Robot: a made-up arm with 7 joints.
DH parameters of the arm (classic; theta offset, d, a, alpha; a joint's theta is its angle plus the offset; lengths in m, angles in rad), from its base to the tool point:
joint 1: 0 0.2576 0 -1.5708
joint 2: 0 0 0 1.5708
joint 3: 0 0.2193 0.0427 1.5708
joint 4: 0 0 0.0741 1.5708
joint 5: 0 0.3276 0 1.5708
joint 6: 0 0 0.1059 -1.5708
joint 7: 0 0.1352 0 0
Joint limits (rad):
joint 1: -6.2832..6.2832
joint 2: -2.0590..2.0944
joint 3: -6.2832..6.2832
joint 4: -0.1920..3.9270
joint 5: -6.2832..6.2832
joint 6: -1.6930..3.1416
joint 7: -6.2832..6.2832
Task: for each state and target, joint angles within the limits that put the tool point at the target. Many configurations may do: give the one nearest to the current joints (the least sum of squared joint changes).
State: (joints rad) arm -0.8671 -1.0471 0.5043 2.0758 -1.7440 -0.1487 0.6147
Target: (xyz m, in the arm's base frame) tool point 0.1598 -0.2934 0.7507
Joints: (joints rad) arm -1.2689 -0.4434 -0.0664 1.6579 -1.8544 0.0216 0.6147
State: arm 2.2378 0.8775 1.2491 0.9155 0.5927 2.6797 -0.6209
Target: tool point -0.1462 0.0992 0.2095
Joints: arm 1.6601 0.8071 0.7323 0.8844 0.2138 2.9812 -0.6209
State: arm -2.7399 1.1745 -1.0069 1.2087 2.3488 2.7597 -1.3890
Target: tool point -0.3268 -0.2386 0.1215
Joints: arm -2.2624 1.0805 -0.6569 1.1987 2.2029 2.9207 -1.3890
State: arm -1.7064 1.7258 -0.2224 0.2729 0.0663 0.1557 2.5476
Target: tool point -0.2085 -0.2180 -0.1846
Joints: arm -1.6115 1.3108 -0.3724 0.9616 0.0843 -0.0189 2.5476
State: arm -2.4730 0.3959 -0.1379 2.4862 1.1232 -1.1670 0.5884
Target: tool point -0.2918 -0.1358 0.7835
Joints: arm -2.2363 0.3572 -0.0747 2.5195 0.9436 -0.8658 0.5884
